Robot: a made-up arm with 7 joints. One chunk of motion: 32 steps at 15 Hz.
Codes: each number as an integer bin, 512 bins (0 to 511) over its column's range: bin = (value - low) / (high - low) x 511, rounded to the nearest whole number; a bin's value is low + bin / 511 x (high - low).
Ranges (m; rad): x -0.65..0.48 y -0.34..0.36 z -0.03..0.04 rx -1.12..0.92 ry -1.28..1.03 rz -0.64..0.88
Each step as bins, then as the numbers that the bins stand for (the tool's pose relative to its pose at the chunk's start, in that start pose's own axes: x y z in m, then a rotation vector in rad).
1 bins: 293 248 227 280 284 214
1 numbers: -0.0021 -0.0003 0.0011 -0.0022 0.0038 -0.0034
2 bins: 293 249 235 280 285 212
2 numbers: -0.0021 0.0011 0.0022 -0.0022 0.0084 -0.0094
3 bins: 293 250 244 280 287 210
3 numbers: -0.0021 0.0025 0.0034 -0.0022 0.0174 -0.0153
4 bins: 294 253 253 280 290 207
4 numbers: 0.0001 0.0066 0.0047 -0.0022 0.0310 -0.0243
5 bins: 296 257 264 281 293 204
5 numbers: 0.0046 0.0121 0.0062 0.0018 0.0445 -0.0332
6 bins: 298 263 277 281 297 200
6 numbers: 0.0090 0.0203 0.0079 0.0018 0.0626 -0.0451
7 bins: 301 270 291 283 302 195
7 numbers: 0.0156 0.0299 0.0099 0.0098 0.0852 -0.0600
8 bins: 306 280 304 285 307 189
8 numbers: 0.0267 0.0436 0.0116 0.0178 0.1078 -0.0778
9 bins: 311 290 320 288 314 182
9 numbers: 0.0377 0.0573 0.0138 0.0297 0.1395 -0.0986
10 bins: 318 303 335 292 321 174
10 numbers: 0.0532 0.0751 0.0159 0.0457 0.1711 -0.1224
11 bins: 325 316 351 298 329 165
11 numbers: 0.0687 0.0929 0.0181 0.0697 0.2073 -0.1492
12 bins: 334 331 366 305 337 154
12 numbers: 0.0886 0.1134 0.0201 0.0976 0.2434 -0.1819
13 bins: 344 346 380 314 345 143
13 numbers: 0.1107 0.1340 0.0221 0.1335 0.2796 -0.2146
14 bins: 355 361 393 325 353 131
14 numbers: 0.1350 0.1545 0.0238 0.1775 0.3158 -0.2503
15 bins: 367 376 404 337 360 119
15 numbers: 0.1616 0.1751 0.0253 0.2254 0.3474 -0.2860
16 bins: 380 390 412 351 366 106
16 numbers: 0.1903 0.1942 0.0264 0.2813 0.3745 -0.3247
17 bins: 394 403 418 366 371 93
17 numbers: 0.2213 0.2121 0.0273 0.3411 0.3971 -0.3634
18 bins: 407 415 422 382 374 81
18 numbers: 0.2500 0.2285 0.0278 0.4050 0.4107 -0.3991
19 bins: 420 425 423 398 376 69
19 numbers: 0.2788 0.2422 0.0279 0.4689 0.4197 -0.4348
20 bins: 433 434 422 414 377 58
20 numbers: 0.3075 0.2545 0.0278 0.5328 0.4242 -0.4675
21 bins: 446 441 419 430 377 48
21 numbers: 0.3363 0.2641 0.0274 0.5966 0.4242 -0.4972
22 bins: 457 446 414 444 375 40
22 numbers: 0.3606 0.2710 0.0267 0.6525 0.4152 -0.5210
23 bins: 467 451 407 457 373 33
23 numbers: 0.3827 0.2778 0.0258 0.7044 0.4062 -0.5418
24 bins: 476 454 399 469 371 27
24 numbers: 0.4026 0.2819 0.0247 0.7523 0.3971 -0.5597
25 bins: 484 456 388 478 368 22
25 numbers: 0.4203 0.2847 0.0232 0.7883 0.3836 -0.5746
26 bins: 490 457 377 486 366 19
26 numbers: 0.4336 0.2860 0.0216 0.8202 0.3745 -0.5835
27 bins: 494 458 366 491 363 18
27 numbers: 0.4424 0.2874 0.0201 0.8402 0.3610 -0.5865
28 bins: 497 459 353 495 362 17
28 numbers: 0.4490 0.2888 0.0184 0.8561 0.3564 -0.5894
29 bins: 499 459 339 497 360 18
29 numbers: 0.4535 0.2888 0.0164 0.8641 0.3474 -0.5865
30 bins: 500 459 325 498 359 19
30 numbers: 0.4557 0.2888 0.0145 0.8681 0.3429 -0.5835
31 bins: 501 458 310 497 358 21
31 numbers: 0.4579 0.2874 0.0125 0.8641 0.3384 -0.5775
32 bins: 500 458 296 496 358 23
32 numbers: 0.4557 0.2874 0.0105 0.8601 0.3384 -0.5716
